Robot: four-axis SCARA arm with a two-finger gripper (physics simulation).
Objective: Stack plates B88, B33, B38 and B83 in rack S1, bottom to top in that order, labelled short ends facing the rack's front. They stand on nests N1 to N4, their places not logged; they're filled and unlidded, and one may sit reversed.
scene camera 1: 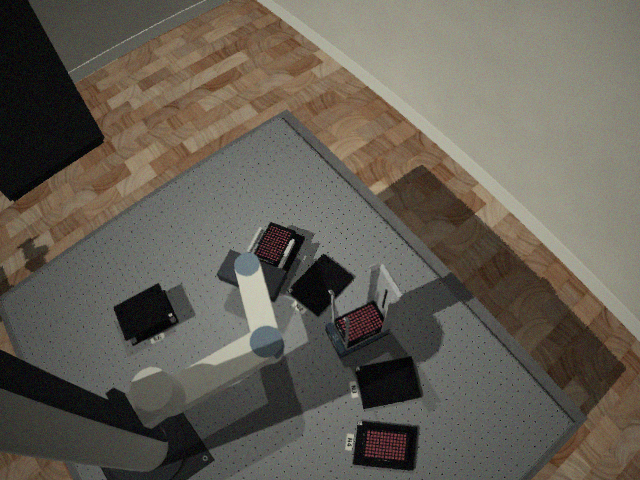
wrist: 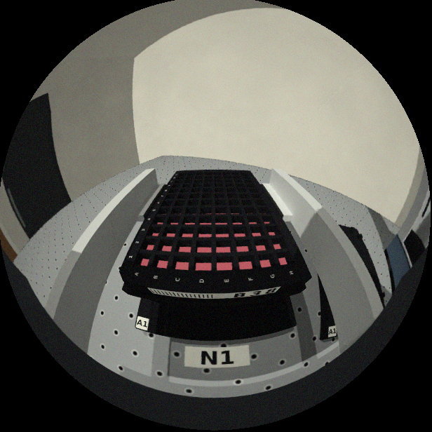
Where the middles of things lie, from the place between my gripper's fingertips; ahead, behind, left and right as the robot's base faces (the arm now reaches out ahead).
Now: the nest N1 (wrist: 211,323) 20 mm behind my hand, 10 mm to the right of it and 70 mm below it. The rest, counted from my hand: nest N2 (scene camera 1: 314,284) (20 mm ahead, 190 mm to the right, 70 mm below); then nest N3 (scene camera 1: 388,382) (20 mm behind, 540 mm to the right, 70 mm below).
